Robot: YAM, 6 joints.
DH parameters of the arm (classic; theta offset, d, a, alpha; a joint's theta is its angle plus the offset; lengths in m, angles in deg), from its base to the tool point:
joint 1: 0 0.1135 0.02 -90
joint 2: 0 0 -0.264 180
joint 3: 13.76 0 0.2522 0
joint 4: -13.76 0 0.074 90
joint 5: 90 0 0 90
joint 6: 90 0.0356 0 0
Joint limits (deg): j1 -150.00..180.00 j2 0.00..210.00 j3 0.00..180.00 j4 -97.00..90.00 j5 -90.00..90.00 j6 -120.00..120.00
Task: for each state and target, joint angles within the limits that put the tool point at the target. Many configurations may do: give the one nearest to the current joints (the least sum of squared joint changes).
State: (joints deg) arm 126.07 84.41 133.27 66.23 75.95 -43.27
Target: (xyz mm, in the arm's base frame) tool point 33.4 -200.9 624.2
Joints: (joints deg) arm 89.59 60.85 140.68 79.71 78.06 -43.27
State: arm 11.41 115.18 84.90 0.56 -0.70 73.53
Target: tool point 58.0 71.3 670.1
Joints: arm 45.64 66.56 114.79 9.40 -13.62 73.53
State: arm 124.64 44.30 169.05 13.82 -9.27 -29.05
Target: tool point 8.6 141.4 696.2
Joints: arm 86.60 81.29 134.56 1.51 0.31 -29.05
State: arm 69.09 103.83 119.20 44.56 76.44 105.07
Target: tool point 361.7 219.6 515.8
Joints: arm 35.86 116.18 125.66 41.37 72.18 105.07
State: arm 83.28 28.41 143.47 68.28 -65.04 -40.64
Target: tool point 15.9 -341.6 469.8
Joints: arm 98.44 21.49 105.00 89.98 -75.02 -40.64
